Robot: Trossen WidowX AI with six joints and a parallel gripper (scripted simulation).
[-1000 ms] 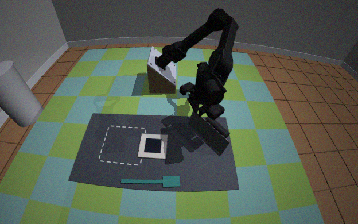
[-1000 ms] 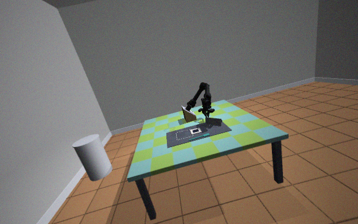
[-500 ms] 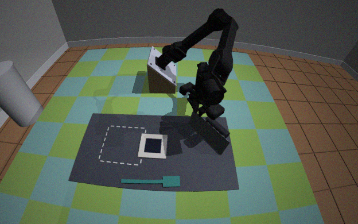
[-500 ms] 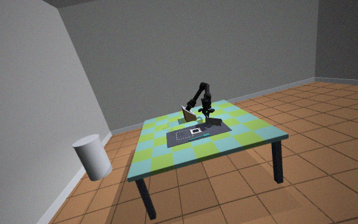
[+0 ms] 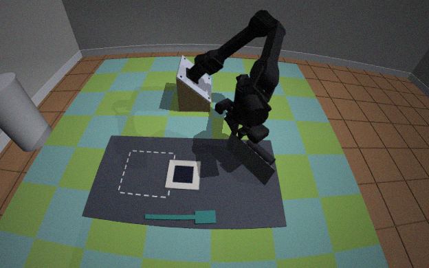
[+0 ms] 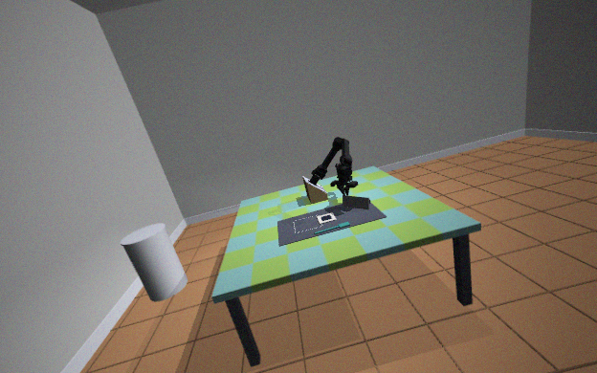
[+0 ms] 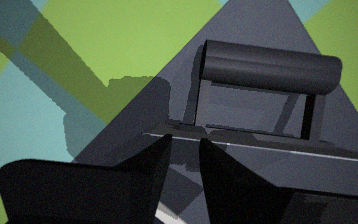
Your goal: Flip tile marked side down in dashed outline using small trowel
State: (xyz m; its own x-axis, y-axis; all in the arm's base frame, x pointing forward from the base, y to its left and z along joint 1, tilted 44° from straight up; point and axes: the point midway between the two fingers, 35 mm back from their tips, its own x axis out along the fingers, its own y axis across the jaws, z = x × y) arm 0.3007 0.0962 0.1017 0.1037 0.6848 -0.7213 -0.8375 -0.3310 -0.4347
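Right now the dark grey trowel is 30 mm ahead of my gripper tip, 50 mm to the left of it and 50 mm below it. Also, from my gripper tip: dark mat: 100 mm ahead, 190 mm to the right, 90 mm below; tile: 90 mm ahead, 190 mm to the right, 70 mm below; teal flat tool: 240 mm ahead, 180 mm to the right, 70 mm below.
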